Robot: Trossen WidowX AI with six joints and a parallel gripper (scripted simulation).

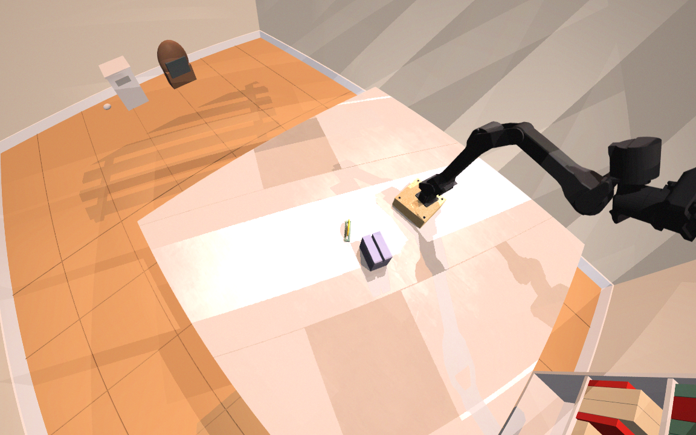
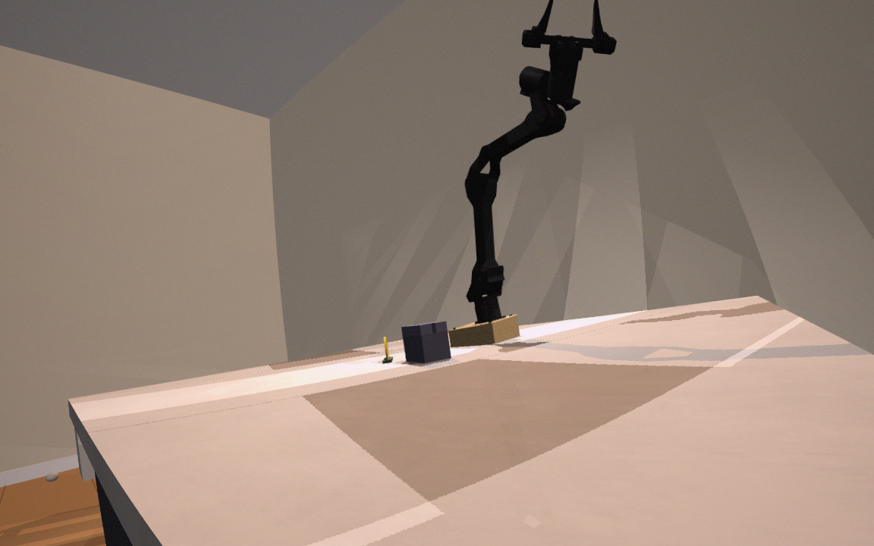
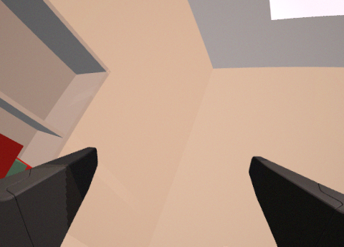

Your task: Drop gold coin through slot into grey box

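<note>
My gripper tip is 180 mm short of the gold coin, 520 mm to the left of it and 630 mm above it.
</note>
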